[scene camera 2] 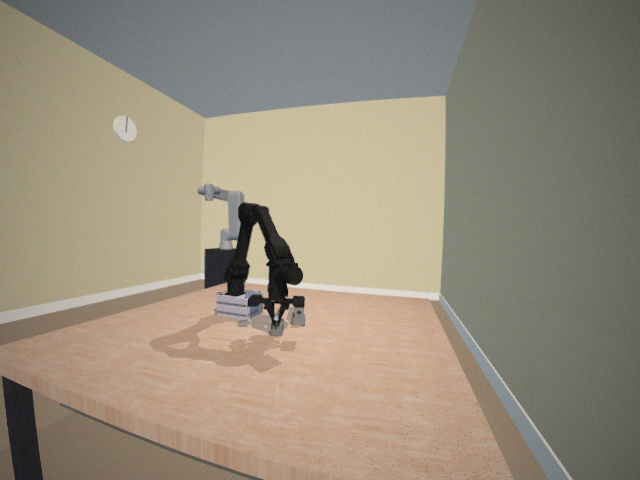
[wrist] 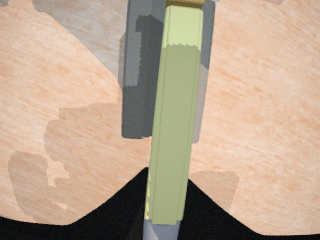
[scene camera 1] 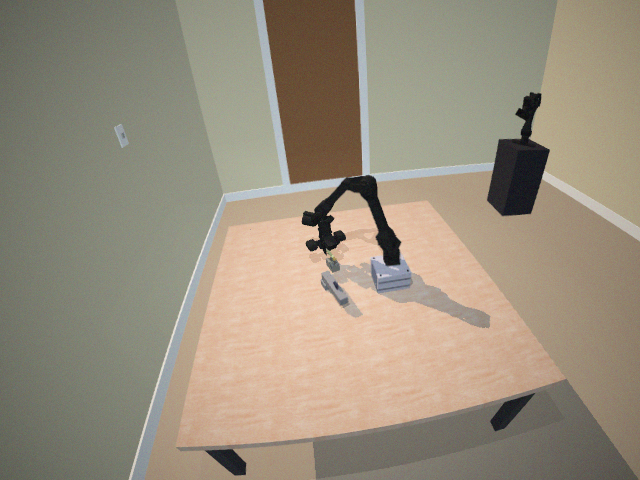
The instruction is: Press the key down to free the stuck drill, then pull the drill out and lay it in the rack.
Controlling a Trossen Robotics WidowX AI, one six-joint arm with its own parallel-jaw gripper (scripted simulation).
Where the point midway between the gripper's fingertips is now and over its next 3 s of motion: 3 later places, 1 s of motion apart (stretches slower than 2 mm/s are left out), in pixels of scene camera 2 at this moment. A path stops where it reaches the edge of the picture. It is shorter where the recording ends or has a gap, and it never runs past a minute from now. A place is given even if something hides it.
The gripper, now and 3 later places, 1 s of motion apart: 276, 326; 276, 334; 275, 336; 272, 317
